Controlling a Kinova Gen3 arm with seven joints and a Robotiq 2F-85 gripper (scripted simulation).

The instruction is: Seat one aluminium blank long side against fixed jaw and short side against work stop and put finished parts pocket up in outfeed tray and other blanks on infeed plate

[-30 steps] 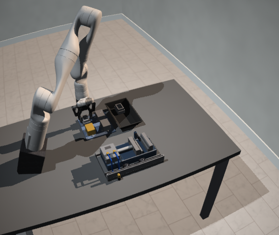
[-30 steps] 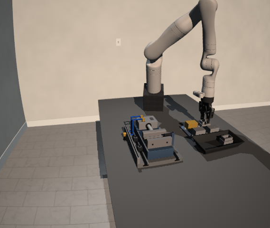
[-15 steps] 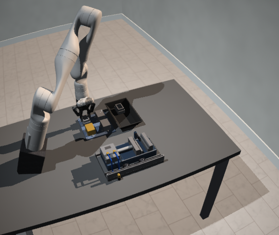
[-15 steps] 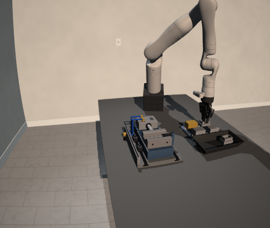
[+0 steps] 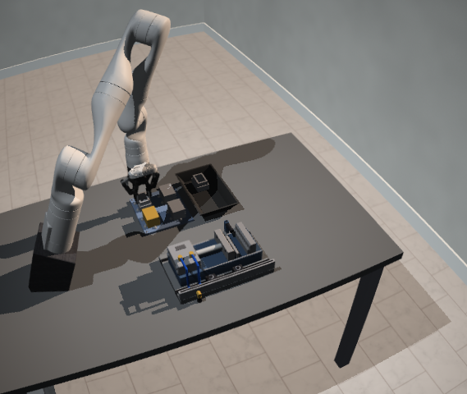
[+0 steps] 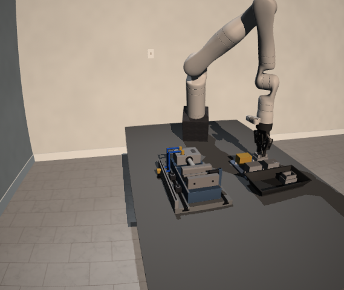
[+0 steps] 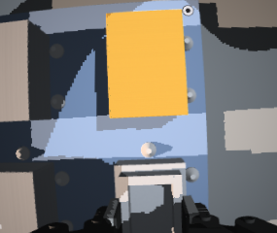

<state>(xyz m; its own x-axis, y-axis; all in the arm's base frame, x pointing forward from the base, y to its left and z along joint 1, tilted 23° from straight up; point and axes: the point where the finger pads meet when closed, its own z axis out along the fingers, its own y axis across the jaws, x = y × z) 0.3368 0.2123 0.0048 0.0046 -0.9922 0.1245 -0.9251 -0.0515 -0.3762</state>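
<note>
Now: hand 9 cm to the left of the brass blank and 2 cm above it.
</note>
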